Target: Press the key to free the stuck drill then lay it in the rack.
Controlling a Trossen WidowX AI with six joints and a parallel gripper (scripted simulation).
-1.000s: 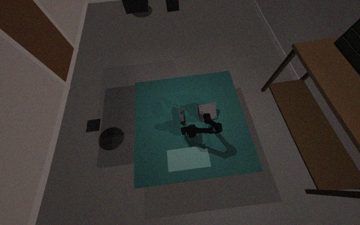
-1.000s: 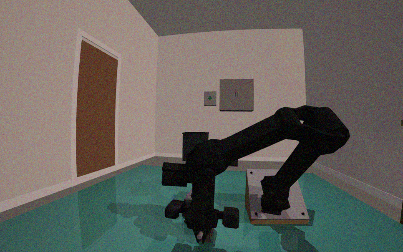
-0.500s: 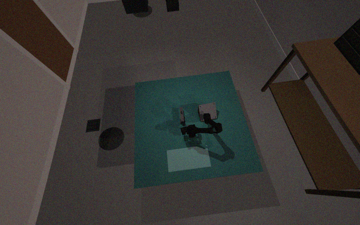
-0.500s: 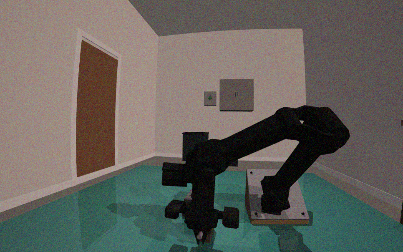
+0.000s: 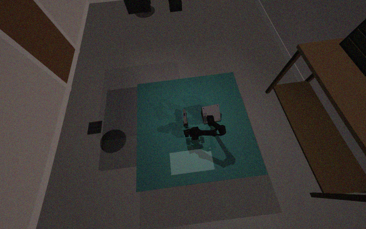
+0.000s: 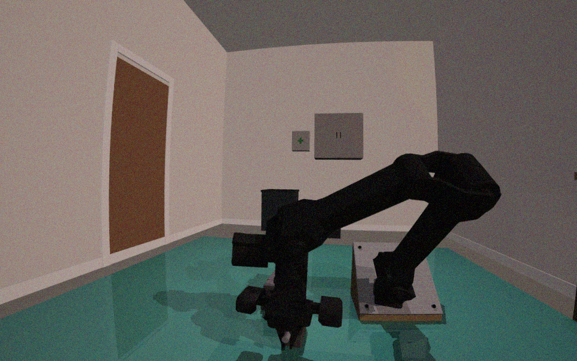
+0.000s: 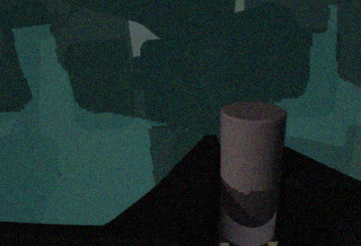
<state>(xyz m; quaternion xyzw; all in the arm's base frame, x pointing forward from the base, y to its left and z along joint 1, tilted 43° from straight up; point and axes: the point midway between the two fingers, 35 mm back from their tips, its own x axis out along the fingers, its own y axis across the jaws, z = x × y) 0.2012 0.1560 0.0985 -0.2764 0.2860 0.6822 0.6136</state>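
Now: the drill 4 cm to the right of my gripper tip and 3 cm above it. Also, from my gripper tip: brown rack (5 cm to the right, 1 cm above); grey block (8 cm ahead, 22 cm to the right, 3 cm above).
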